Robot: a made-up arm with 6 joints.
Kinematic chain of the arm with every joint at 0, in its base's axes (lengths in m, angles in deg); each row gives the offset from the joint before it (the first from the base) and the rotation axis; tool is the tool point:
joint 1: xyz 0 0 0.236 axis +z
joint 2: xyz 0 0 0 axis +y
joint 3: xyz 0 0 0.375 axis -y
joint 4: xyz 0 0 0 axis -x
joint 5: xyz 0.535 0 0 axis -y
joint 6: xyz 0 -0.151 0 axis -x
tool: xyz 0 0 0
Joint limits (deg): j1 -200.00..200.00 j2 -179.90..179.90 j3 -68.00..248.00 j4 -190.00..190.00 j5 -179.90..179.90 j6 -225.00..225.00
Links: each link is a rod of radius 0.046 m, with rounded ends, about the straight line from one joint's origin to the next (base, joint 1, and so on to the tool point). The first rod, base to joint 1, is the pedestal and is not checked.
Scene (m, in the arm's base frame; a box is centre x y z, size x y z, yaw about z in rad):
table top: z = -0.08
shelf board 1: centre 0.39 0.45 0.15 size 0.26 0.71 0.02 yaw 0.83
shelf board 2: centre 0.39 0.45 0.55 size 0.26 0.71 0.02 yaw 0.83
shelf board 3: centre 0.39 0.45 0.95 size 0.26 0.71 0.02 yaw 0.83
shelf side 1: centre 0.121 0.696 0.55 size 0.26 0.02 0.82 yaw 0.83
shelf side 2: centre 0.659 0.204 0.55 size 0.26 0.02 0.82 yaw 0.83
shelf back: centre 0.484 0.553 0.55 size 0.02 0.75 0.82 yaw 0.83
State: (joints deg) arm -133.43 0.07 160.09 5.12 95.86 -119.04
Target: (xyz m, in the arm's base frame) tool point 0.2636 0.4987 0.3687
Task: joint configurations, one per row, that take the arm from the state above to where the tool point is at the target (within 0.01 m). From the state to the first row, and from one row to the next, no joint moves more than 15 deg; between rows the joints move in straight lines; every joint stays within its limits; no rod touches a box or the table.
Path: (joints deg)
1: -133.51 12.92 170.01 8.01 95.86 -119.04
2: -133.58 25.77 179.94 10.90 95.86 -119.04
3: -132.96 28.20 191.70 14.77 95.86 -119.04
4: -132.35 30.62 203.47 18.64 95.86 -119.04
5: -131.73 33.05 215.24 22.50 95.86 -119.04
6: -131.12 35.47 227.01 26.37 95.86 -119.04
7: -131.56 24.16 218.38 23.31 95.86 -119.04
8: -132.01 12.85 209.76 20.25 95.86 -119.04
9: -132.46 1.54 201.13 17.19 95.86 -119.04
10: -132.91 -9.77 192.50 14.13 95.86 -119.04

